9 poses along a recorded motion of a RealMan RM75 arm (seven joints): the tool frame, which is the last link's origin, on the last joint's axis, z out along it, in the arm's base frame.
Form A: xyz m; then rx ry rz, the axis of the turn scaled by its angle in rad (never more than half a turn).
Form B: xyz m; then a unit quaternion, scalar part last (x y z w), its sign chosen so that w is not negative. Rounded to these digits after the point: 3 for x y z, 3 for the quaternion.
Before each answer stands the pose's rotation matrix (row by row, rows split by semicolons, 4 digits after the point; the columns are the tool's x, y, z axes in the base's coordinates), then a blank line. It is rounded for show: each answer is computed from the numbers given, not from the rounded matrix.
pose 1, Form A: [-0.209 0.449 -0.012 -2.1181 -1.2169 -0.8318]
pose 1, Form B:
0.3975 0.8863 0.2377; 0.5433 -0.4360 0.7175; 0.7395 -0.1560 -0.6548

[-0.209 0.449 -0.012 -0.789 -0.453 -0.310 0.277]
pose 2, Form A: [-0.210 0.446 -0.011 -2.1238 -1.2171 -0.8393]
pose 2, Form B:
0.3960 0.8849 0.2452; 0.5437 -0.4411 0.7140; 0.7400 -0.1494 -0.6558

[-0.210 0.446 -0.011 -0.789 -0.452 -0.312 0.273]
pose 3, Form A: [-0.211 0.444 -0.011 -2.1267 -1.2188 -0.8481]
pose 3, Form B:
0.3925 0.8845 0.2522; 0.5439 -0.4444 0.7119; 0.7417 -0.1422 -0.6555

[-0.211 0.444 -0.011 -0.789 -0.452 -0.315 0.271]
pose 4, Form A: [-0.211 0.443 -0.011 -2.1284 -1.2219 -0.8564]
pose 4, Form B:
0.3882 0.8846 0.2583; 0.5446 -0.4463 0.7101; 0.7434 -0.1350 -0.6550

[-0.211 0.443 -0.011 -0.789 -0.453 -0.317 0.268]
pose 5, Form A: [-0.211 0.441 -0.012 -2.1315 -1.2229 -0.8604]
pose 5, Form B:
0.3870 0.8840 0.2622; 0.5454 -0.4487 0.7079; 0.7435 -0.1309 -0.6558

[-0.211 0.441 -0.012 -0.789 -0.453 -0.319 0.266]
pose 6, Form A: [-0.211 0.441 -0.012 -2.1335 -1.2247 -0.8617]
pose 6, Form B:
0.3860 0.8840 0.2638; 0.5469 -0.4496 0.7063; 0.7429 -0.1284 -0.6570

[-0.211 0.441 -0.012 -0.789 -0.453 -0.319 0.264]
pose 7, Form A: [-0.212 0.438 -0.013 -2.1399 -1.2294 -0.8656]
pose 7, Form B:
0.3837 0.8835 0.2688; 0.5510 -0.4526 0.7011; 0.7411 -0.1209 -0.6604

[-0.212 0.438 -0.013 -0.790 -0.454 -0.320 0.260]
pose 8, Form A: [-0.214 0.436 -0.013 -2.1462 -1.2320 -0.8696]
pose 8, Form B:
0.3824 0.8824 0.2741; 0.5538 -0.4563 0.6965; 0.7397 -0.1146 -0.6632

[-0.214 0.436 -0.013 -0.791 -0.454 -0.320 0.256]
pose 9, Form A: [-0.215 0.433 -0.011 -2.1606 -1.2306 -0.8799]
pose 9, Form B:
0.3830 0.8780 0.2872; 0.5557 -0.4674 0.6876; 0.7379 -0.1037 -0.6669

[-0.215 0.433 -0.011 -0.793 -0.452 -0.323 0.249]
